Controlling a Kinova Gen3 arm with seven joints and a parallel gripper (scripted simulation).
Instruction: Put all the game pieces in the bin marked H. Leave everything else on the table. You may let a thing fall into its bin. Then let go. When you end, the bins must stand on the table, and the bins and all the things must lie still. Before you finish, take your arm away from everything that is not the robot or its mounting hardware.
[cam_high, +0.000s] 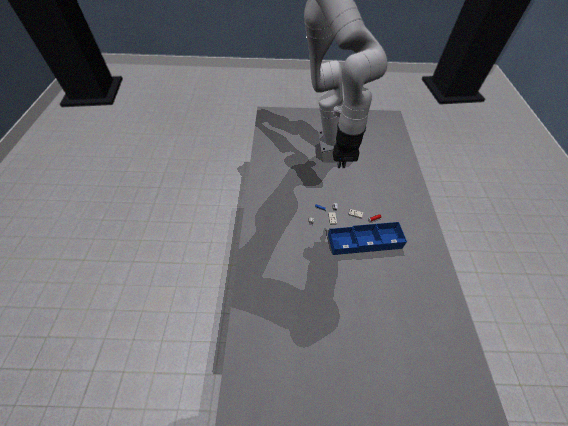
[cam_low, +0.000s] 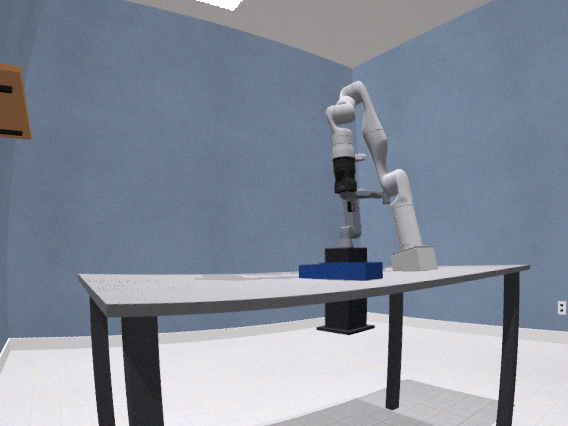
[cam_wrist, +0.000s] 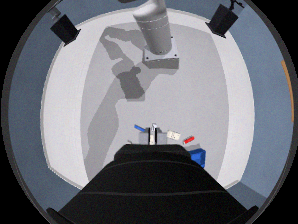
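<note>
My gripper is now 210 mm above the blue three-compartment bin, 170 mm short of it and 90 mm to the right of it. From my hand the other things lie so: blue piece 230 mm below, 40 mm to the right, 10 mm ahead; then die 220 mm below, 90 mm to the right, 70 mm ahead; then grey-white piece 220 mm below, 10 mm to the left, 10 mm ahead.
</note>
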